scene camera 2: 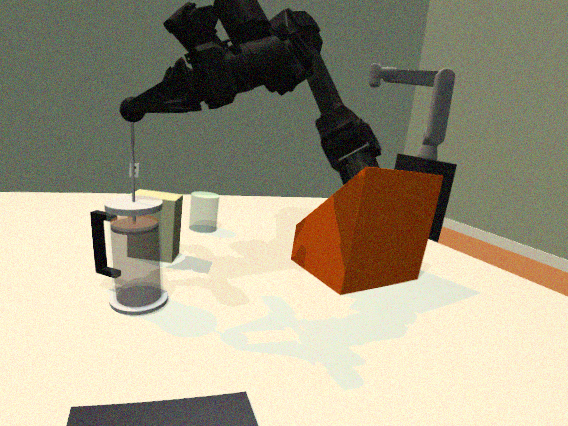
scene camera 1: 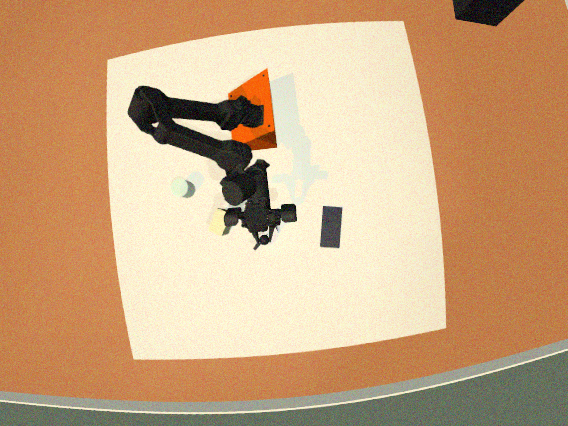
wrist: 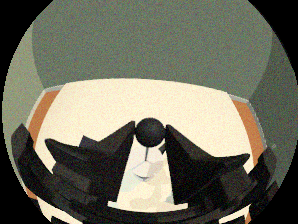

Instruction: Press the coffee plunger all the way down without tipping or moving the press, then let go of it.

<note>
In view: the gripper [scene camera 2: 127, 108], a glass coffee press [scene camera 2: 133, 222], a pale green cylinder [scene camera 2: 204, 209], a pale yellow box [scene camera 2: 171, 213] and a dark flat slab [scene camera 1: 331, 217].
The gripper also shows in scene camera 1 [scene camera 1: 264, 242] and in the wrist view [wrist: 150, 126]. The wrist view does not show the pale green cylinder, which is hidden by the gripper. The wrist view does not show the pale yellow box, which is hidden by the gripper.
</note>
